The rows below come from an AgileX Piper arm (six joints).
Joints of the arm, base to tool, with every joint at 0 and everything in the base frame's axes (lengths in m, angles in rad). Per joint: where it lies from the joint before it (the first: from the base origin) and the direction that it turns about. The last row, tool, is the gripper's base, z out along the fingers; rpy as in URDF.
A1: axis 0 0 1 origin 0.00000 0.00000 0.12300
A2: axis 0 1 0 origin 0.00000 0.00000 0.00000
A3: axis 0 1 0 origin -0.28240 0.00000 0.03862
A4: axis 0.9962 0 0.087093 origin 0.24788 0.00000 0.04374
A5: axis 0 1 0 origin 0.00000 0.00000 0.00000
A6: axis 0.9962 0 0.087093 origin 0.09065 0.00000 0.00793
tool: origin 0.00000 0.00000 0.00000 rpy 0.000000 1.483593 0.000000
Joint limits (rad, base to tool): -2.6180..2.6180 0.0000..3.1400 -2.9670..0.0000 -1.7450..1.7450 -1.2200..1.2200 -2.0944..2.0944
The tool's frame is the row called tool.
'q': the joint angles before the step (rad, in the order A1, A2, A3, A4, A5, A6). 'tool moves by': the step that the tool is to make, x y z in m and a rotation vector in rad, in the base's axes. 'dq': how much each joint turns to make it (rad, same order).
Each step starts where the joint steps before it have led.
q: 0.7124, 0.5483, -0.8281, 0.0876, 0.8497, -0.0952
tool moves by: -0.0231, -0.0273, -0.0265, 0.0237, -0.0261, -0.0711
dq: -0.0060, -0.1851, 0.1206, -0.0773, 0.0263, 0.0813
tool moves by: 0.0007, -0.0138, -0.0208, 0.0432, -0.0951, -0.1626
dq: -0.0857, -0.1029, 0.1164, -0.1153, -0.1121, 0.0895
